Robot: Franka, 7 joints.
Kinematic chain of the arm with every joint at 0, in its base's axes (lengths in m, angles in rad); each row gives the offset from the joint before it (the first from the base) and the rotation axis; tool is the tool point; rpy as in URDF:
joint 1: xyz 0 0 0.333 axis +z
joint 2: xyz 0 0 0 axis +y
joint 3: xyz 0 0 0.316 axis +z
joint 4: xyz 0.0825 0 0 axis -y
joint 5: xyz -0.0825 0 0.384 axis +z
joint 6: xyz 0 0 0 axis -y
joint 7: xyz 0.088 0 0 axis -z
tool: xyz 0 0 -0.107 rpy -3.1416 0 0
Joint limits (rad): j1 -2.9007..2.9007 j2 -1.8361..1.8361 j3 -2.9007..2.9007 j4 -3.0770..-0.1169 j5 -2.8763..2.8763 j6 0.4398..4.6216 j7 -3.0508..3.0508
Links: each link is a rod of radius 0.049 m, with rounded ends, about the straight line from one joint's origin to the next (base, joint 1, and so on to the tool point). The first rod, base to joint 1, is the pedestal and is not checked.
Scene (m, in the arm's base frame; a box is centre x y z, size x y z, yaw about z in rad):
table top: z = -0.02
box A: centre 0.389 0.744 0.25 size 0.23 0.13 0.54 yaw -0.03
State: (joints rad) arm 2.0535 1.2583 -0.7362 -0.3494 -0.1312 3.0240 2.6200
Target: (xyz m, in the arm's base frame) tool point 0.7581 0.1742 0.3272
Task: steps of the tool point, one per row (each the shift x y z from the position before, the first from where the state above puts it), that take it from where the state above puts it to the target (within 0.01 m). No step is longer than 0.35 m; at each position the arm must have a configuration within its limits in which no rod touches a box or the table.
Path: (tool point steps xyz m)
1: 0.0837 -0.0030 0.1191
2: 0.1202 -0.0388 0.1334
3: 0.1486 -0.0925 0.1276
4: 0.2240 0.0359 -0.1186
5: 0.2313 -0.0691 -0.1392
6: 0.1854 -0.1726 -0.1515
7: 0.0911 -0.2469 -0.1534

